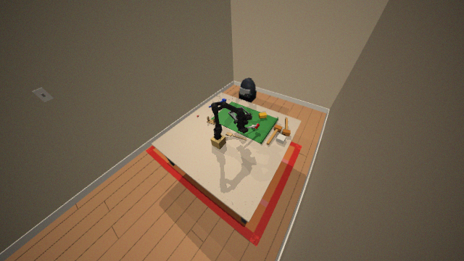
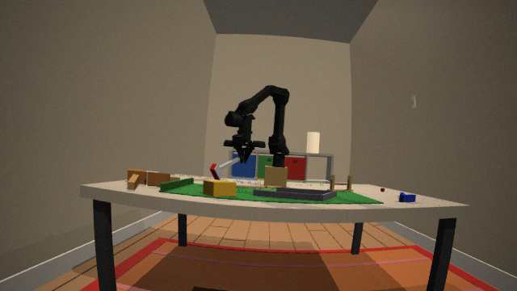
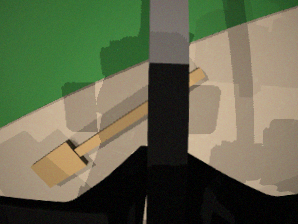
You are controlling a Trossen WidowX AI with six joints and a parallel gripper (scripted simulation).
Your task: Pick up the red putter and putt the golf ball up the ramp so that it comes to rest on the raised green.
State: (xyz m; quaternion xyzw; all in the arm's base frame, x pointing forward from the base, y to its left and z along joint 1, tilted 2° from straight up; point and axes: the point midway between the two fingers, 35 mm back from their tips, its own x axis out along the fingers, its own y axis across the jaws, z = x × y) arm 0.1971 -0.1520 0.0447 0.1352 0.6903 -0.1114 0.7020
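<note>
Now: the wooden stick 20 mm behind my gripper tip, 80 mm to the left of it and 100 mm below it. The rest, counted from my gripper tip: green mat 280 mm ahead, 150 mm to the left, 110 mm below; then red putter 110 mm ahead, 40 mm to the right, 10 mm below; then white golf ball 220 mm ahead, 20 mm to the right, 80 mm below.
</note>
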